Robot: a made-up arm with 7 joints.
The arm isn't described. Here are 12 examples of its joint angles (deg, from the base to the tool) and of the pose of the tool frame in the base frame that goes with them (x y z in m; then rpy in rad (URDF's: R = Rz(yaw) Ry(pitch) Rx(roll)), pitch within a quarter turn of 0, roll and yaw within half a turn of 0).
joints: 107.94 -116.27 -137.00 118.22 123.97 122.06 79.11
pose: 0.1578 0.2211 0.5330 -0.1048 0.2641 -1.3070
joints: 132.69 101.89 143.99 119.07 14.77 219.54 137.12
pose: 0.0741 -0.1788 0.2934 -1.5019 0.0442 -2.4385
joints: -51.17 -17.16 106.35 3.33 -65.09 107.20 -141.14
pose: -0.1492 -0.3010 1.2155 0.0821 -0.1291 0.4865
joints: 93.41 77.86 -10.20 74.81 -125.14 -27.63 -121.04
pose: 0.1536 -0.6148 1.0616 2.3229 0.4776 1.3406
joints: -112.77 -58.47 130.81 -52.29 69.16 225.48 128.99
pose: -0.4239 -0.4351 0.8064 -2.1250 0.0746 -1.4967
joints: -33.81 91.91 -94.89 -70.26 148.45 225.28 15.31
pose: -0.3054 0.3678 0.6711 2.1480 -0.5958 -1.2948
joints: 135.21 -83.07 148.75 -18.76 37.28 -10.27 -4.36
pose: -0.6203 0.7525 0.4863 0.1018 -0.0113 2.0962
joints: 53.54 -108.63 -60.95 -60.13 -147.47 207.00 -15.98
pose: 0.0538 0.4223 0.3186 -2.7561 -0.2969 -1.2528
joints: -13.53 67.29 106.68 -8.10 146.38 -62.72 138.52
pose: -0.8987 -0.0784 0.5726 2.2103 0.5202 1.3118
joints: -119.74 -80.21 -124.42 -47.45 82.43 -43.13 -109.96
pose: -0.3973 -0.7857 0.2957 -1.9358 0.3280 0.5608
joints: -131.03 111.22 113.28 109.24 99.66 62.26 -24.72
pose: 0.3076 -0.1693 0.2936 2.3978 -0.5395 -0.3202
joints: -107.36 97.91 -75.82 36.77 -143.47 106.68 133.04
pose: -0.0360 0.7627 0.6658 -1.3057 0.0687 0.5169
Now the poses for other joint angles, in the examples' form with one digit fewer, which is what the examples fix.
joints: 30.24 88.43 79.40 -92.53 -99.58 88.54 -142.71
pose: -0.018 -0.502 0.132 -1.918 -1.081 -2.260
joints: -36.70 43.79 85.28 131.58 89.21 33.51 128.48
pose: 0.210 0.175 0.453 2.753 0.476 -2.351
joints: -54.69 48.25 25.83 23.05 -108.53 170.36 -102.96
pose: -0.290 0.477 0.818 -1.629 -0.684 -0.835
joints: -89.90 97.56 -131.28 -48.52 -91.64 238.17 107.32
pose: 0.200 0.482 0.519 1.503 -0.888 -0.933
